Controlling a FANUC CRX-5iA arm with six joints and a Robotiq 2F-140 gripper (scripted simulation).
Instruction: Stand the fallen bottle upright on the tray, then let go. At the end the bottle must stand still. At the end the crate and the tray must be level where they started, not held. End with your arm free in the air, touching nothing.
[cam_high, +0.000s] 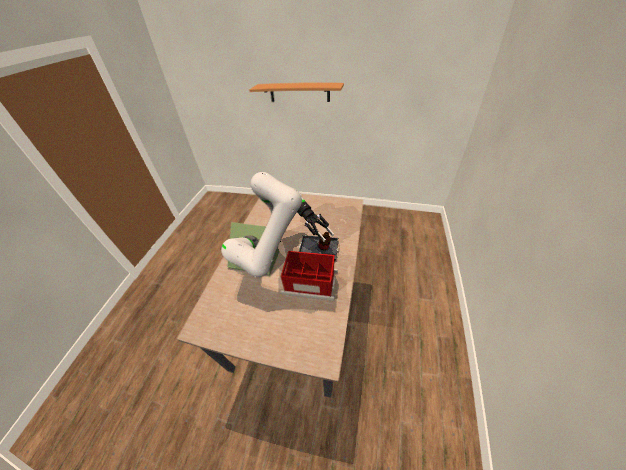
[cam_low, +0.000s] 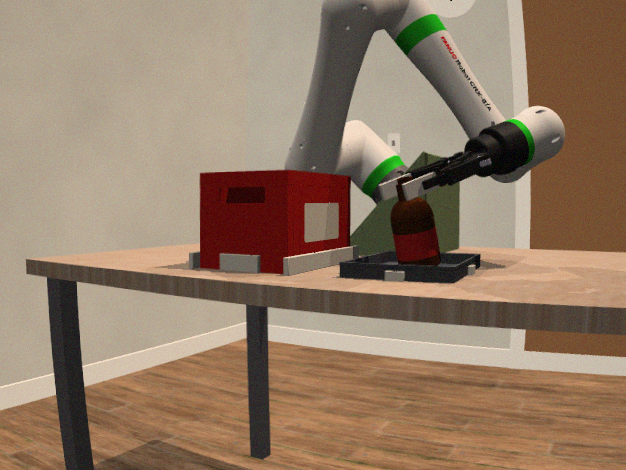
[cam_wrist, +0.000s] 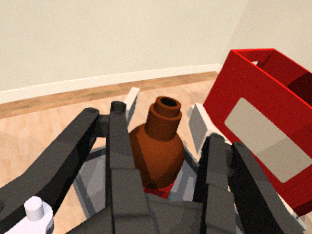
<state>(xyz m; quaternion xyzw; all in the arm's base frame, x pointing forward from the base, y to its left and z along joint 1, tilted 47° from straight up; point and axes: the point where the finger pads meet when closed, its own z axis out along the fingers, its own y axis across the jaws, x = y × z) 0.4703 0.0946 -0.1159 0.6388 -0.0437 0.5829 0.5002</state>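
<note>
My gripper is now 10 mm past the brown bottle, 10 mm to the right of it and 60 mm above it. Round my hand: dark tray 50 mm behind, 130 mm below; red crate 60 mm behind, 280 mm to the right, 60 mm below.
</note>
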